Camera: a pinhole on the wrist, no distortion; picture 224 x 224 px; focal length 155.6 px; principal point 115.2 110.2 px. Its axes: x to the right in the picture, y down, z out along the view. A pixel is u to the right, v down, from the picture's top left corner.
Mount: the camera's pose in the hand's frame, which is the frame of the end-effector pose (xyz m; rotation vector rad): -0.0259 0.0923 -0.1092 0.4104 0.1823 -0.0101
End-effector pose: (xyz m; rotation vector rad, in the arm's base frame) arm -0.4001 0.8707 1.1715 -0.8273 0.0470 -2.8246
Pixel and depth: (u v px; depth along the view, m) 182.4 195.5 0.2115
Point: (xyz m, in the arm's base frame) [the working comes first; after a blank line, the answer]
In the camera's frame: 0.0913 0.1159 0.2115

-0.4070 0.7378 1.3114
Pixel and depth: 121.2 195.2 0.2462
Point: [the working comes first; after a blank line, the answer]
In the camera's frame: 0.0095 0.1345 0.2462

-0.3176 0.7527 1.3171
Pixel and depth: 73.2 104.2 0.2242
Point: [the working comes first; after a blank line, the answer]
In the camera's frame: -0.0605 -0.0086 0.2242

-0.3089 0.8887 1.2316
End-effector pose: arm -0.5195 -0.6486 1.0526 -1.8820 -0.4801 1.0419
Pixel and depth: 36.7 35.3 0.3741
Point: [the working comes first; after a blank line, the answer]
In the camera's frame: -0.1887 -0.1801 0.3741

-0.7438 -0.5366 1.2732
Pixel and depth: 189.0 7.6 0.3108
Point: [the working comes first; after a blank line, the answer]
In the camera's frame: 0.1474 -0.2049 0.3108

-0.4600 -0.3934 1.1446
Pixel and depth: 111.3 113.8 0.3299
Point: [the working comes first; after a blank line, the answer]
In the camera's frame: -0.0083 0.0076 0.3299

-0.6607 -0.5150 1.0234
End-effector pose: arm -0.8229 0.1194 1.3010 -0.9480 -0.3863 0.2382
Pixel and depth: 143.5 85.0 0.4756
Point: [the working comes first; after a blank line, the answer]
In the camera's frame: 0.0865 -0.0770 0.4756

-0.8078 0.2790 1.6099
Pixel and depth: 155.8 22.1 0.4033
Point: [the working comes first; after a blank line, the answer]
In the camera's frame: 0.1052 -0.2283 0.4033

-0.7515 0.1216 1.6329
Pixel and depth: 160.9 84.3 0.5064
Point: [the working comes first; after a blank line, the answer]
In the camera's frame: 0.1487 -0.0843 0.5064

-0.7531 0.3036 1.6457
